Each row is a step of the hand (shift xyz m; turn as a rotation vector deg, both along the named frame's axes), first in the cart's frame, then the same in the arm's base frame.
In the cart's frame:
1: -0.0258 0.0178 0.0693 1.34 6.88 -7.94
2: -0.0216 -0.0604 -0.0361 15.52 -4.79 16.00
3: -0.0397 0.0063 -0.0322 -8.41 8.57 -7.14
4: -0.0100 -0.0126 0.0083 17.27 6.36 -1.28
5: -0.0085 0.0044 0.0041 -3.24 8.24 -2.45
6: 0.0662 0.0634 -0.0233 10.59 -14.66 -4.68
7: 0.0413 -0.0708 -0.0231 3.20 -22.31 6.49
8: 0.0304 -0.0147 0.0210 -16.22 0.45 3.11
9: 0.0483 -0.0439 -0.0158 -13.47 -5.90 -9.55
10: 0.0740 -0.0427 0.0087 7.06 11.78 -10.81
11: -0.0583 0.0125 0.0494 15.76 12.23 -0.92
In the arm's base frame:
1: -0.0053 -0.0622 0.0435 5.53 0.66 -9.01
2: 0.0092 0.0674 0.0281 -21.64 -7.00 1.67
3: 0.0488 0.0161 0.0038 13.45 -1.55 -3.45
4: -0.0013 0.0028 0.0178 -10.26 -2.88 -15.06
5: 0.0065 -0.0064 0.0050 7.06 -4.35 -3.95
6: -0.0147 -0.0262 -0.0897 -12.05 14.25 -0.86
7: -0.0503 0.0687 0.0017 -14.70 11.61 14.11
8: -0.0397 -0.0027 0.0007 11.37 -3.23 11.55
9: -0.0482 0.0447 -0.0139 12.61 10.26 6.58
10: -0.0793 0.0279 -0.0174 4.43 -0.59 -16.90
11: 0.0272 -0.0460 0.0560 -6.85 -7.40 -17.24

